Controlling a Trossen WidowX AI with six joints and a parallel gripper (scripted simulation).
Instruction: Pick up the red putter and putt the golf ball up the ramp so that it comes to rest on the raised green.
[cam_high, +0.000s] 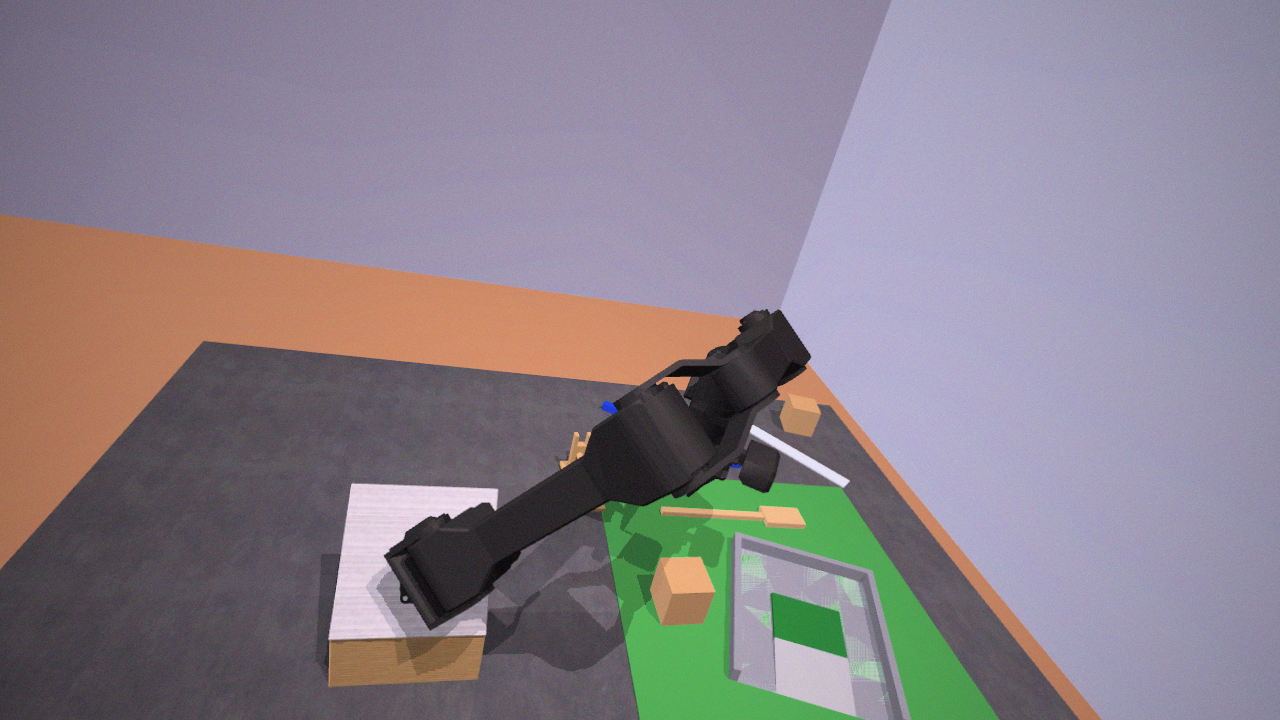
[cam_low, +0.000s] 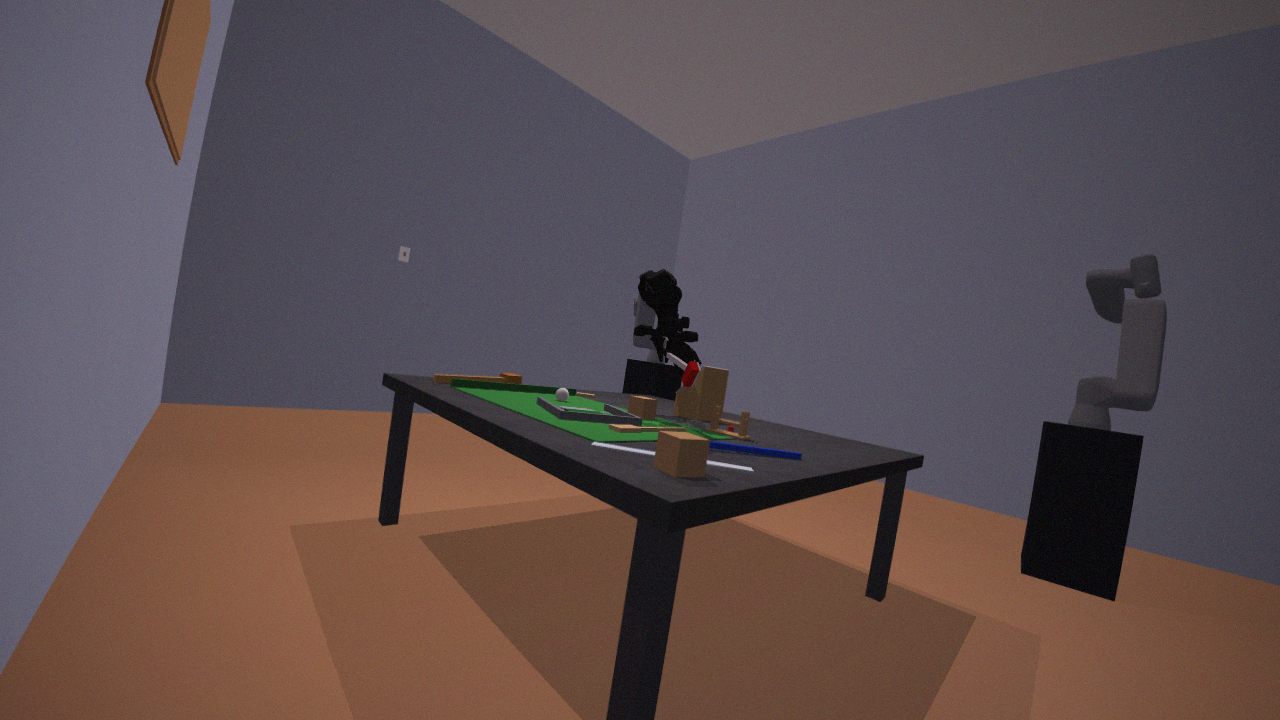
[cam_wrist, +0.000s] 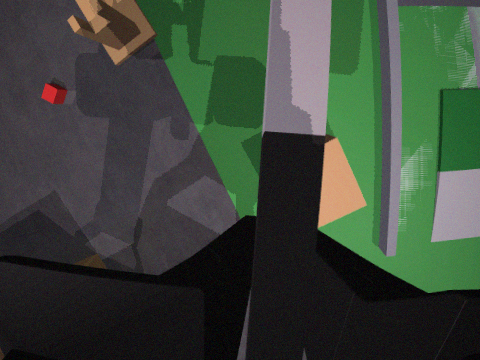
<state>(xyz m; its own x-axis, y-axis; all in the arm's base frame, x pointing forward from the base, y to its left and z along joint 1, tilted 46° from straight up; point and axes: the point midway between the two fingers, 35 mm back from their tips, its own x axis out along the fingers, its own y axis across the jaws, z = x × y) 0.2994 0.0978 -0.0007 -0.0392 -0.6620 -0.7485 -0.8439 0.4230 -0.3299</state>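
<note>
Right now my gripper tip is 5 cm short of the red putter, 9 cm to the right of it and 1 cm below it. Round my gripper tip: green mat 18 cm ahead, 13 cm to the right, 17 cm below; red cube 16 cm behind, 16 cm to the left, 17 cm below; wooden stand 7 cm behind, 21 cm to the left, 14 cm below.
</note>
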